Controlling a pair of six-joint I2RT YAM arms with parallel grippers.
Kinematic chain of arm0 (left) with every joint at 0, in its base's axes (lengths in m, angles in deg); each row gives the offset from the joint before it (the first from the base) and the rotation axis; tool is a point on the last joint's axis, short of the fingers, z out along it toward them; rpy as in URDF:
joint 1: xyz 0 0 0.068 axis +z
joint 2: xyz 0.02 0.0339 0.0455 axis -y
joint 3: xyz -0.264 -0.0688 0 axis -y
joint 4: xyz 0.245 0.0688 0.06 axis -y
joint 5: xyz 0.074 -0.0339 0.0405 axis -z
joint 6: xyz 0.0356 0 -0.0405 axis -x
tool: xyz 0 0 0 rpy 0 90 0
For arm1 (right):
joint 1: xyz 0 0 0.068 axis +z
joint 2: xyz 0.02 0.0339 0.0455 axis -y
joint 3: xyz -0.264 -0.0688 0 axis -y
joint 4: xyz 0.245 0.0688 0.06 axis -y
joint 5: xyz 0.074 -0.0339 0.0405 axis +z
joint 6: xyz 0.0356 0 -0.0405 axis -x
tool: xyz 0 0 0 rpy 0 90 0
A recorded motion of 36 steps. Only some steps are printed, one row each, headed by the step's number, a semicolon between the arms.
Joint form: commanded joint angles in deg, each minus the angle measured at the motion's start. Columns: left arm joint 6, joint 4, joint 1, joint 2, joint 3, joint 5; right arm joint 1, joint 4, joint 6, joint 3, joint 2, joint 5.
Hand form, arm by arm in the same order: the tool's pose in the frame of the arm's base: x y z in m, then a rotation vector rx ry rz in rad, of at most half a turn. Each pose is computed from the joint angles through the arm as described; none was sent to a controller.
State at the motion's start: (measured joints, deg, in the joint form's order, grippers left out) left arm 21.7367 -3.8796 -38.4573 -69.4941 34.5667 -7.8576; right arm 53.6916 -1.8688 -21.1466 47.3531 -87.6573 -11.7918
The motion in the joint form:
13: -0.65 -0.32 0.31 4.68 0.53 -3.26; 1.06 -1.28 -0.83 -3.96 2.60 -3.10
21: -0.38 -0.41 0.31 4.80 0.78 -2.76; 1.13 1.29 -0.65 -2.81 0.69 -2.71
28: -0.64 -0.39 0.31 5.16 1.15 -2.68; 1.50 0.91 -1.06 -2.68 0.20 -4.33
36: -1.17 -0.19 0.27 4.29 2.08 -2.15; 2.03 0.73 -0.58 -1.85 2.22 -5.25
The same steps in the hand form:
13: 0.1934 -0.1432 0.2223 0.2109 2.1657 -0.3881; 0.1789 0.2373 0.1821 -0.5394 2.2862 0.3654
21: 0.1935 -0.1436 0.2240 0.2101 2.1639 -0.4021; 0.1840 0.2455 0.1822 -0.5365 2.2615 0.3938
28: 0.1935 -0.1437 0.2276 0.2129 2.1512 -0.4077; 0.1834 0.2464 0.1800 -0.5242 2.2649 0.3632
36: 0.1964 -0.1466 0.2299 0.2282 2.1471 -0.4144; 0.1814 0.2477 0.1944 -0.5163 2.2191 0.3812

